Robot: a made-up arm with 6 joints. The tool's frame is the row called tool.
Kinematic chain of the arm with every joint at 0, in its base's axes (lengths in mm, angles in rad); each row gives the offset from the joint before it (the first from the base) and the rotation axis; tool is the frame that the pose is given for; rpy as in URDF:
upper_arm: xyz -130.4 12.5 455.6 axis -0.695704 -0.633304 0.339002
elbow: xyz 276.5 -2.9 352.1 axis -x
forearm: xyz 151 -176.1 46.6 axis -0.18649 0.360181 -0.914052
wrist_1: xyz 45 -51.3 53.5 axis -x
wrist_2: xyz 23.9 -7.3 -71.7 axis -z
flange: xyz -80 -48.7 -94.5 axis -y
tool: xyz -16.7 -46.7 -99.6 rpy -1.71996 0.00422 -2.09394
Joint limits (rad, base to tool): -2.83..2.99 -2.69..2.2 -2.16..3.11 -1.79..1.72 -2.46..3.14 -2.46..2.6
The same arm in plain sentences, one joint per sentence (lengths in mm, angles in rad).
The arm has six revolute joints in a row. What follows holds with every joint at zero, and every direction is one of the base frame's.
The first joint sits 130.4 mm along -x and 12.5 mm along +y and 455.6 mm along +z from the base frame's origin and turns about the direction (-0.695704, -0.633304, 0.339002), from -2.83 to 2.99 rad.
The second joint sits 276.5 mm along +x and 2.9 mm along -y and 352.1 mm along +z from the first joint and turns about -x, from -2.69 to 2.2 rad.
The third joint sits 151 mm along +x and 176.1 mm along -y and 46.6 mm along +z from the second joint and turns about the direction (-0.18649, 0.360181, -0.914052), from -2.16 to 3.11 rad.
The fourth joint sits 45 mm along +x and 51.3 mm along -y and 53.5 mm along +z from the third joint and turns about -x, from -1.79 to 1.72 rad.
The fifth joint sits 23.9 mm along +x and 7.3 mm along -y and 71.7 mm along -z from the fourth joint and turns about -z, from -2.46 to 3.14 rad.
The sixth joint sits 80 mm along -x and 48.7 mm along -y and 94.5 mm along -z from the fifth joint and turns about -y, from -2.46 to 2.6 rad.
The tool frame, which is the frame that the pose is given for, sits 16.7 mm along -x and 46.7 mm along -y and 99.6 mm along -z from the sixth joint; its axes are the base frame's turned by roll -1.72, pitch 0.0042 and yaw -2.0939 rad (as in URDF: about the fixed x, then y, then z).

